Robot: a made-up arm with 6 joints.
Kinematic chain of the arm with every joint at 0, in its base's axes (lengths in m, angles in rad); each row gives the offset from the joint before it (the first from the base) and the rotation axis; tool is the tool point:
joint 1: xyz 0 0 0.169 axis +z
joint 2: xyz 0 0.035 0 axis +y
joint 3: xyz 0 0 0.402 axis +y
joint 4: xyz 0 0 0.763 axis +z
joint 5: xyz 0 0 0 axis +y
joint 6: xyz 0 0 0.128 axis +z
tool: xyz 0 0 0
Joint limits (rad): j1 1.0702..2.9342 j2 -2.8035..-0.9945 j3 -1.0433..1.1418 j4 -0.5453..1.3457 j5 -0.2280..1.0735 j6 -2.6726..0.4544
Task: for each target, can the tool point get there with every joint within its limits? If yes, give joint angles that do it. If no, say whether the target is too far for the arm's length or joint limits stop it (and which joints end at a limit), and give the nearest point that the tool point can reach.
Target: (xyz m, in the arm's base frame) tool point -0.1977 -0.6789 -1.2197
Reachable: no: too far | nearest point -0.1641 -0.5635 -0.9837 | short by 0.265 m
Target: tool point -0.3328 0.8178 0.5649
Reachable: no: joint limits stop it (at a limit: joint 1, joint 2, joint 3, joint 5) | nearest point -0.1513 -0.0624 1.1900 | short by 1.095 m
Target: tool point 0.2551 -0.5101 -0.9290
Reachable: yes | joints 2.0866 -2.2278 -0.6555 -0.2077 0.2022 -2.3337
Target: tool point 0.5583 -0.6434 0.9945
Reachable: yes | joints 2.3555 -1.4181 0.8715 1.1605 0.2110 -1.8581
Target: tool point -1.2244 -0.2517 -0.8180
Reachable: no: too far | nearest point -0.4999 -0.6124 -0.7798 | short by 0.810 m
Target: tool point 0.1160 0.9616 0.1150
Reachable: no: joint limits stop it (at a limit: joint 2, joint 3, joint 5) | nearest point 0.0557 0.4621 -0.8675 | short by 1.104 m
